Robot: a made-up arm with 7 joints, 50 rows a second.
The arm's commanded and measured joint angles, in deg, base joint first. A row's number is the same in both.
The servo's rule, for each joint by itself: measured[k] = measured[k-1] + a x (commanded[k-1-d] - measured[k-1]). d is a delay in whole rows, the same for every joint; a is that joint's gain. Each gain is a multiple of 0.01, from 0.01 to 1. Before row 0 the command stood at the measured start. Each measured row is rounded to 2 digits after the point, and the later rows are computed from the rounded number. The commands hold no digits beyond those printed.
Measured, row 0: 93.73 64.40 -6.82 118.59 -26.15 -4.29 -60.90
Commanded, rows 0 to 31: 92.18 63.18 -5.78 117.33 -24.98 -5.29 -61.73; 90.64 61.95 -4.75 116.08 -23.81 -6.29 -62.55; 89.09 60.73 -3.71 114.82 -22.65 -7.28 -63.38; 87.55 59.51 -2.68 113.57 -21.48 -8.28 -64.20; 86.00 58.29 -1.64 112.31 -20.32 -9.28 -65.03; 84.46 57.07 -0.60 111.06 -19.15 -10.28 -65.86; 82.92 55.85 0.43 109.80 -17.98 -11.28 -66.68; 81.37 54.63 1.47 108.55 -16.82 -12.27 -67.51; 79.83 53.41 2.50 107.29 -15.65 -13.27 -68.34; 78.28 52.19 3.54 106.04 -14.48 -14.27 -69.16; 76.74 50.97 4.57 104.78 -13.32 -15.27 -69.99; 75.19 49.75 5.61 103.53 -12.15 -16.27 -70.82; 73.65 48.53 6.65 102.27 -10.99 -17.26 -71.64; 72.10 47.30 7.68 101.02 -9.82 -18.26 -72.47; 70.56 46.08 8.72 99.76 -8.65 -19.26 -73.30; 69.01 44.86 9.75 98.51 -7.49 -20.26 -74.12; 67.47 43.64 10.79 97.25 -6.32 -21.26 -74.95; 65.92 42.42 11.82 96.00 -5.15 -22.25 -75.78; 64.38 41.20 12.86 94.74 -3.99 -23.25 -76.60; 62.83 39.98 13.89 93.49 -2.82 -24.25 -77.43; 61.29 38.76 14.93 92.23 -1.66 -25.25 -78.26; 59.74 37.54 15.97 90.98 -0.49 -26.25 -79.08; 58.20 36.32 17.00 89.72 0.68 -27.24 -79.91; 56.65 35.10 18.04 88.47 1.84 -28.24 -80.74; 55.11 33.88 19.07 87.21 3.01 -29.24 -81.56; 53.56 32.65 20.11 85.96 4.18 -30.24 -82.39; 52.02 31.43 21.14 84.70 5.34 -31.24 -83.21; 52.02 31.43 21.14 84.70 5.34 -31.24 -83.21; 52.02 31.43 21.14 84.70 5.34 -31.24 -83.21; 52.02 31.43 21.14 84.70 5.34 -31.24 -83.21; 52.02 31.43 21.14 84.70 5.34 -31.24 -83.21; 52.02 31.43 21.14 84.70 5.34 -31.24 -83.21
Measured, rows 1 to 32: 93.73 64.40 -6.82 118.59 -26.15 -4.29 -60.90; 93.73 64.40 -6.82 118.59 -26.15 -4.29 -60.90; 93.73 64.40 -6.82 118.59 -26.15 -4.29 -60.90; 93.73 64.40 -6.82 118.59 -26.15 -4.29 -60.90; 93.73 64.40 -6.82 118.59 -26.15 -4.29 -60.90; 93.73 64.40 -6.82 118.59 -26.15 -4.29 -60.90; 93.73 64.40 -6.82 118.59 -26.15 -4.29 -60.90; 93.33 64.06 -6.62 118.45 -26.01 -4.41 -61.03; 92.63 63.47 -6.26 118.19 -25.75 -4.64 -61.27; 91.71 62.70 -5.78 117.82 -25.38 -4.96 -61.61; 90.63 61.81 -5.19 117.35 -24.91 -5.36 -62.02; 89.43 60.82 -4.52 116.80 -24.36 -5.83 -62.50; 88.14 59.77 -3.78 116.17 -23.73 -6.36 -63.04; 86.78 58.67 -2.98 115.47 -23.04 -6.95 -63.62; 85.37 57.54 -2.13 114.71 -22.29 -7.59 -64.24; 83.93 56.38 -1.25 113.89 -21.49 -8.27 -64.90; 82.46 55.21 -0.34 113.03 -20.65 -8.99 -65.58; 80.97 54.02 0.59 112.12 -19.77 -9.74 -66.29; 79.47 52.82 1.54 111.18 -18.86 -10.52 -67.01; 77.96 51.62 2.51 110.20 -17.92 -11.33 -67.75; 76.44 50.41 3.49 109.19 -16.95 -12.16 -68.51; 74.91 49.20 4.48 108.15 -15.95 -13.01 -69.28; 73.38 47.98 5.48 107.09 -14.93 -13.88 -70.05; 71.84 46.76 6.49 106.01 -13.90 -14.77 -70.83; 70.30 45.54 7.50 104.91 -12.85 -15.67 -71.62; 68.76 44.32 8.52 103.79 -11.79 -16.58 -72.42; 67.22 43.10 9.54 102.66 -10.71 -17.50 -73.22; 65.68 41.88 10.56 101.51 -9.62 -18.43 -74.03; 64.14 40.66 11.59 100.35 -8.52 -19.37 -74.84; 62.60 39.44 12.62 99.18 -7.42 -20.31 -75.65; 61.05 38.22 13.65 98.00 -6.31 -21.26 -76.46; 59.51 37.00 14.68 96.81 -5.19 -22.22 -77.28
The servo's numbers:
d 7
a 0.26 0.28 0.19 0.11 0.12 0.12 0.16

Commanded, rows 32 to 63: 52.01 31.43 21.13 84.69 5.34 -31.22 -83.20; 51.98 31.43 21.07 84.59 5.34 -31.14 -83.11; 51.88 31.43 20.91 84.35 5.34 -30.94 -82.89; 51.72 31.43 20.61 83.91 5.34 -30.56 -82.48; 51.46 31.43 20.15 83.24 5.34 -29.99 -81.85; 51.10 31.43 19.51 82.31 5.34 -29.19 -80.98; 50.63 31.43 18.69 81.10 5.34 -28.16 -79.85; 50.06 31.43 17.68 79.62 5.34 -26.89 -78.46; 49.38 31.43 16.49 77.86 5.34 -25.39 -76.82; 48.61 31.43 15.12 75.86 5.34 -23.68 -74.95; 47.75 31.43 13.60 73.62 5.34 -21.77 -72.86; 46.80 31.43 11.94 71.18 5.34 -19.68 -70.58; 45.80 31.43 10.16 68.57 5.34 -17.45 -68.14; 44.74 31.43 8.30 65.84 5.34 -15.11 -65.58; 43.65 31.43 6.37 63.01 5.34 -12.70 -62.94; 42.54 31.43 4.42 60.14 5.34 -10.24 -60.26; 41.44 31.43 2.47 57.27 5.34 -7.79 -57.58; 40.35 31.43 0.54 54.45 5.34 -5.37 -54.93; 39.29 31.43 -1.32 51.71 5.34 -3.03 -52.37; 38.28 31.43 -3.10 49.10 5.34 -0.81 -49.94; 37.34 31.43 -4.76 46.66 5.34 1.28 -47.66; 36.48 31.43 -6.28 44.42 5.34 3.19 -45.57; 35.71 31.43 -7.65 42.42 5.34 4.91 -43.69; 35.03 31.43 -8.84 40.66 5.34 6.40 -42.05; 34.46 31.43 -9.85 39.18 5.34 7.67 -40.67; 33.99 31.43 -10.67 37.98 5.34 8.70 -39.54; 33.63 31.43 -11.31 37.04 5.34 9.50 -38.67; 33.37 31.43 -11.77 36.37 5.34 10.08 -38.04; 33.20 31.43 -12.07 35.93 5.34 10.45 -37.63; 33.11 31.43 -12.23 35.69 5.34 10.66 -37.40; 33.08 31.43 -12.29 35.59 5.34 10.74 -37.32; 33.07 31.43 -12.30 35.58 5.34 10.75 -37.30
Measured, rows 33 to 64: 57.96 35.78 15.71 95.62 -4.07 -23.18 -78.10; 56.42 34.56 16.74 94.42 -2.94 -24.15 -78.92; 55.28 33.68 17.58 93.35 -1.95 -25.00 -79.61; 54.43 33.05 18.26 92.40 -1.08 -25.75 -80.19; 53.80 32.60 18.81 91.55 -0.31 -26.41 -80.67; 53.34 32.27 19.25 90.80 0.37 -26.99 -81.08; 53.00 32.03 19.61 90.13 0.97 -27.50 -81.42; 52.74 31.86 19.90 89.53 1.49 -27.95 -81.70; 52.54 31.74 20.12 88.99 1.95 -28.33 -81.93; 52.37 31.65 20.27 88.48 2.36 -28.64 -82.08; 52.20 31.59 20.33 87.98 2.72 -28.87 -82.14; 52.01 31.55 20.30 87.46 3.03 -29.00 -82.09; 51.77 31.52 20.15 86.89 3.31 -29.02 -81.91; 51.47 31.49 19.87 86.25 3.55 -28.92 -81.58; 51.10 31.47 19.45 85.52 3.76 -28.68 -81.08; 50.65 31.46 18.89 84.68 3.95 -28.29 -80.40; 50.12 31.45 18.17 83.71 4.12 -27.74 -79.53; 49.50 31.44 17.30 82.60 4.27 -27.02 -78.46; 48.80 31.44 16.28 81.34 4.40 -26.14 -77.20; 48.02 31.44 15.12 79.94 4.51 -25.10 -75.75; 47.17 31.44 13.82 78.39 4.61 -23.90 -74.12; 46.25 31.44 12.40 76.70 4.70 -22.56 -72.33; 45.29 31.44 10.88 74.88 4.78 -21.08 -70.40; 44.29 31.44 9.28 72.94 4.85 -19.49 -68.35; 43.27 31.44 7.62 70.91 4.91 -17.80 -66.20; 42.24 31.44 5.92 68.80 4.96 -16.03 -63.99; 41.21 31.44 4.21 66.63 5.01 -14.20 -61.74; 40.20 31.44 2.51 64.43 5.05 -12.34 -59.49; 39.23 31.44 0.84 62.23 5.08 -10.48 -57.26; 38.31 31.44 -0.77 60.05 5.11 -8.63 -55.09; 37.46 31.44 -2.30 57.92 5.14 -6.83 -53.00; 36.68 31.44 -3.73 55.86 5.16 -5.09 -51.03
